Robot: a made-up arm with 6 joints. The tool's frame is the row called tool. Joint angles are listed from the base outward.
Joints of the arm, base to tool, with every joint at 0 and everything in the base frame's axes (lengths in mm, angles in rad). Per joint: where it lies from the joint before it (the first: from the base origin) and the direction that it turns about. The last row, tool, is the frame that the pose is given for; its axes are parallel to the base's.
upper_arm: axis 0 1 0 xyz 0.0 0.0 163.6
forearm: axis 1 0 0 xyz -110.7 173.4 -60.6
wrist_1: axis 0 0 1 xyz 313.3 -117.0 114.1
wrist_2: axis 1 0 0 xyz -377.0 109.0 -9.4
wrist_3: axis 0 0 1 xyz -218.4 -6.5 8.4
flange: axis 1 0 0 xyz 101.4 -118.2 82.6
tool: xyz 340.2 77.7 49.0
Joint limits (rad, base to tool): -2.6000..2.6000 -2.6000..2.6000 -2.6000..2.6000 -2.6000..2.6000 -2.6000..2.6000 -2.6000..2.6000
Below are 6 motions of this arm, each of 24 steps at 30 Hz.
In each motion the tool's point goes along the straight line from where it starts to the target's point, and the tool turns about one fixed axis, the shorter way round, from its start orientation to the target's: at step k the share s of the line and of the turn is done. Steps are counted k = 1, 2, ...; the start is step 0. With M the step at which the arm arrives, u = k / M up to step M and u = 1 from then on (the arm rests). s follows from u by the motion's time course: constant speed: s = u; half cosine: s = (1 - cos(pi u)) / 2; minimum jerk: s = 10 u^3 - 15 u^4 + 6 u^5.
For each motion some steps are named. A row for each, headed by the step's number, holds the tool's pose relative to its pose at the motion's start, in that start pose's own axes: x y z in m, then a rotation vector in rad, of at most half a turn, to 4 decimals.
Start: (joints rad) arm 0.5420 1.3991 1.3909 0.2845 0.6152 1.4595
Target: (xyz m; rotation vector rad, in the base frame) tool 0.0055 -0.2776 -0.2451 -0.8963 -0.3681 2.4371
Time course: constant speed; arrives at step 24
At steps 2, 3, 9, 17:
2: -0.0157 0.0116 0.0102 -0.0684 0.1940 -0.0337
3: -0.0236 0.0174 0.0153 -0.1026 0.2909 -0.0505
9: -0.0709 0.0521 0.0460 -0.3079 0.8728 -0.1516
17: -0.1339 0.0984 0.0869 -0.5816 1.6487 -0.2864

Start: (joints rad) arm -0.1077 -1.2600 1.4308 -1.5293 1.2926 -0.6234
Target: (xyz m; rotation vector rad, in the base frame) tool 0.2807 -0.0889 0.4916 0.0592 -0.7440 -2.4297
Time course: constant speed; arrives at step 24
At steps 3, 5, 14, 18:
3: -0.0156 0.0051 -0.0513 -0.0418 -0.1525 -0.0196
5: -0.0259 0.0085 -0.0856 -0.0696 -0.2542 -0.0327
14: -0.0727 0.0238 -0.2396 -0.1949 -0.7117 -0.0915
18: -0.0934 0.0306 -0.3080 -0.2506 -0.9150 -0.1177

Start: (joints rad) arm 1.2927 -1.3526 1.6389 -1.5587 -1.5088 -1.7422
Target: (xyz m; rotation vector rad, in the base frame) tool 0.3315 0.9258 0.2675 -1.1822 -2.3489 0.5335
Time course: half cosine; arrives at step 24
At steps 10, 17, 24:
10: 0.1104 -0.0746 0.1864 -0.1861 -0.1651 -0.2235
17: 0.2395 -0.1620 0.4046 -0.4040 -0.3583 -0.4851
24: 0.2978 -0.2014 0.5030 -0.5022 -0.4454 -0.6031

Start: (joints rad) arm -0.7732 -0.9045 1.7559 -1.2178 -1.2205 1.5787
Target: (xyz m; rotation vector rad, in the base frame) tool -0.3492 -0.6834 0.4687 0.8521 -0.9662 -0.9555
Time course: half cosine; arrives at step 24
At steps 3, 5, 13, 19, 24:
3: -0.0380 -0.0025 -0.0072 -0.0102 -0.0357 -0.0868
5: -0.1031 -0.0069 -0.0196 -0.0276 -0.0968 -0.2357
13: -0.5638 -0.0375 -0.1070 -0.1512 -0.5297 -1.2894
19: -0.8943 -0.0595 -0.1698 -0.2399 -0.8403 -2.0454
24: -0.9974 -0.0664 -0.1893 -0.2675 -0.9371 -2.2811

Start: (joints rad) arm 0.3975 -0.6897 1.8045 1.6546 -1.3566 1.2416
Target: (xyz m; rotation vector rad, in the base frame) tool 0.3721 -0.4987 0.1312 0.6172 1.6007 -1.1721
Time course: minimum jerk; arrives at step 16
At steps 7, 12, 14, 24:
7: -0.0227 0.0117 -0.0443 0.0442 0.0902 0.1146
12: -0.0531 0.0273 -0.1033 0.1031 0.2107 0.2675
14: -0.0583 0.0300 -0.1134 0.1132 0.2312 0.2936
24: -0.0592 0.0305 -0.1153 0.1150 0.2350 0.2983

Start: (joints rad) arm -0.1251 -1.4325 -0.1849 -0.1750 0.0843 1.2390
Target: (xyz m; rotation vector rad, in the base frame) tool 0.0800 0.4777 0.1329 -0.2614 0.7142 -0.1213
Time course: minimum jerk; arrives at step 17
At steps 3, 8, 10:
3: 0.0000 0.0017 -0.0028 0.0021 0.0383 0.0044
8: -0.0001 0.0183 -0.0303 0.0225 0.4117 0.0467
10: -0.0002 0.0273 -0.0451 0.0335 0.6126 0.0695

